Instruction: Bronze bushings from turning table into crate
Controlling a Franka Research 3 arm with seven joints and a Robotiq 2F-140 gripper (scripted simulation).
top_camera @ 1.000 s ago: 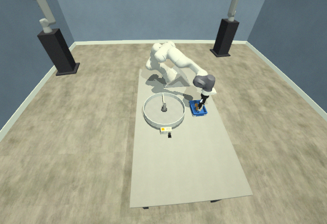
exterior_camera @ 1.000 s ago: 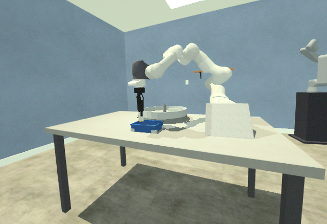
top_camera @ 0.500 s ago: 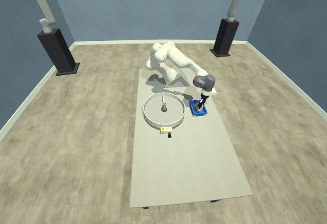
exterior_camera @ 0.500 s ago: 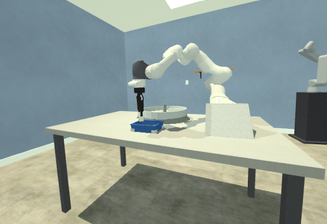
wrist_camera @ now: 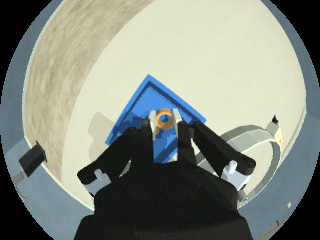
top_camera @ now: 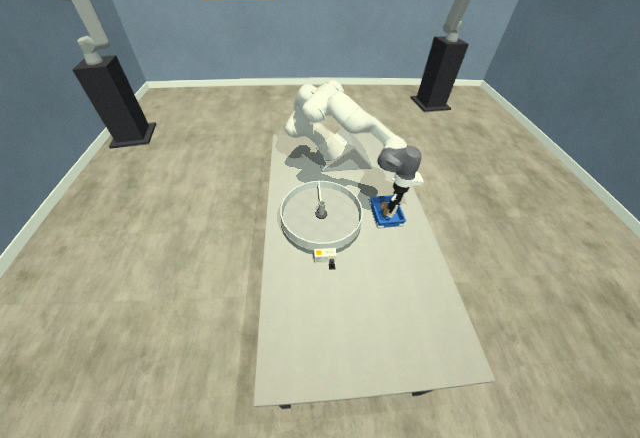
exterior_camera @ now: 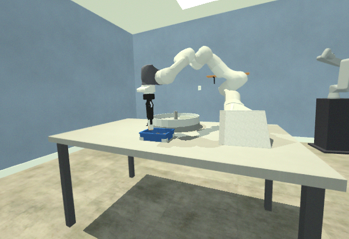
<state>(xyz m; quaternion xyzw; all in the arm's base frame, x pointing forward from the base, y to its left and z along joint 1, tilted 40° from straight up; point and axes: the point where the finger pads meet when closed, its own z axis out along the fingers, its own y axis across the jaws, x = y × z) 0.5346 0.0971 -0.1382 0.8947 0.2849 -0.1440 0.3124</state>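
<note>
My gripper is now 5 cm past the crate and 7 cm above it. From my hand the other things lie so: turning table: 8 cm behind, 36 cm to the right, 4 cm below.
</note>
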